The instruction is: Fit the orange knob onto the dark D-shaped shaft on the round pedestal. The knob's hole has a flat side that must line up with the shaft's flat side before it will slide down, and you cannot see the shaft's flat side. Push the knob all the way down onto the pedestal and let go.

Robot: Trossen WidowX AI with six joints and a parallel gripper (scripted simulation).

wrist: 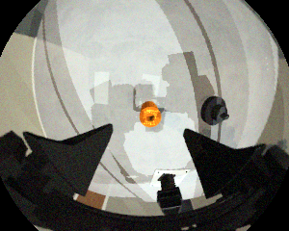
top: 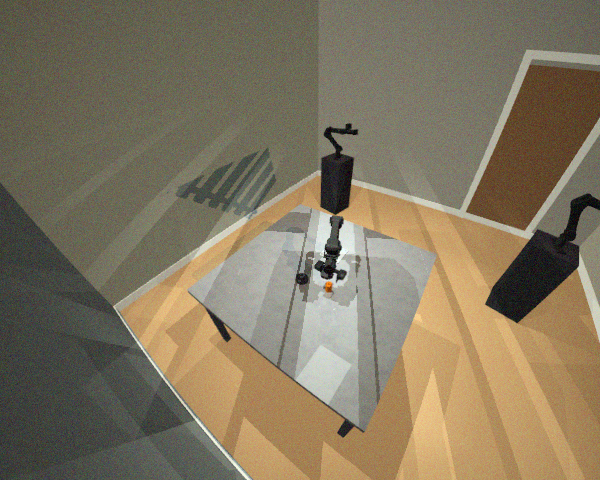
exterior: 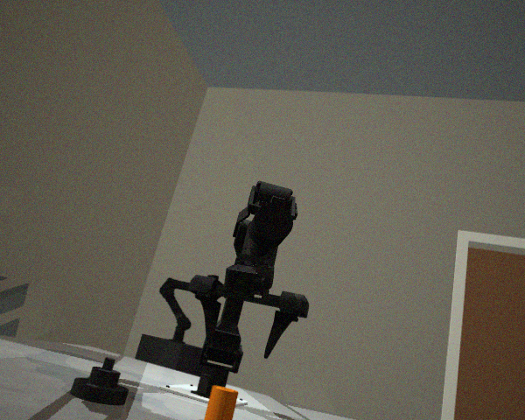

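Right now my gripper tip is 10 mm to the left of the orange knob and 90 mm above it. Also, from my gripper tip: round pedestal (60 mm ahead, 190 mm to the right, 90 mm below).
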